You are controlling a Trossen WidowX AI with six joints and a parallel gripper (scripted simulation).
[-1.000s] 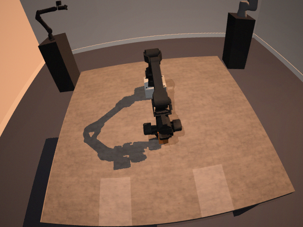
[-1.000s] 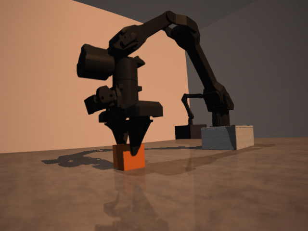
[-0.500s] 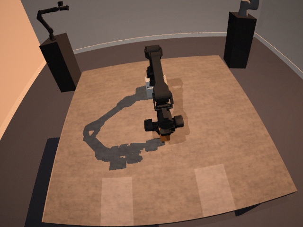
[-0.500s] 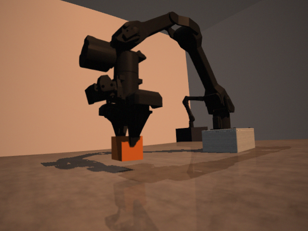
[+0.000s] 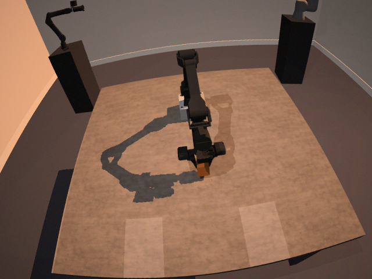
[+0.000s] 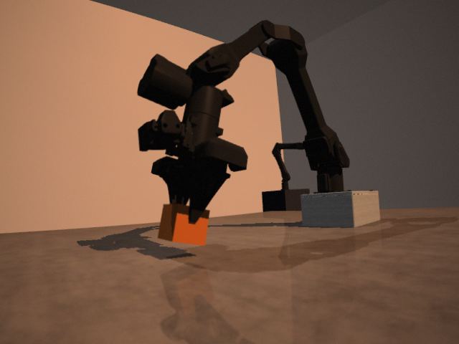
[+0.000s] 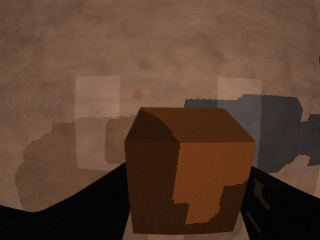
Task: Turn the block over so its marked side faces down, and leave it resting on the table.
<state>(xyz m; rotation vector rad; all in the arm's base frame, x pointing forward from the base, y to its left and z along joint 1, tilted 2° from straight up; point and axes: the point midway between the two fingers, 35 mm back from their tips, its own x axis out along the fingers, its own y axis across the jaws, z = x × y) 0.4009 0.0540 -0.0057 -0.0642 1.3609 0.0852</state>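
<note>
Now: gripper tip 10 mm past the orange block and 10 mm above it.
</note>
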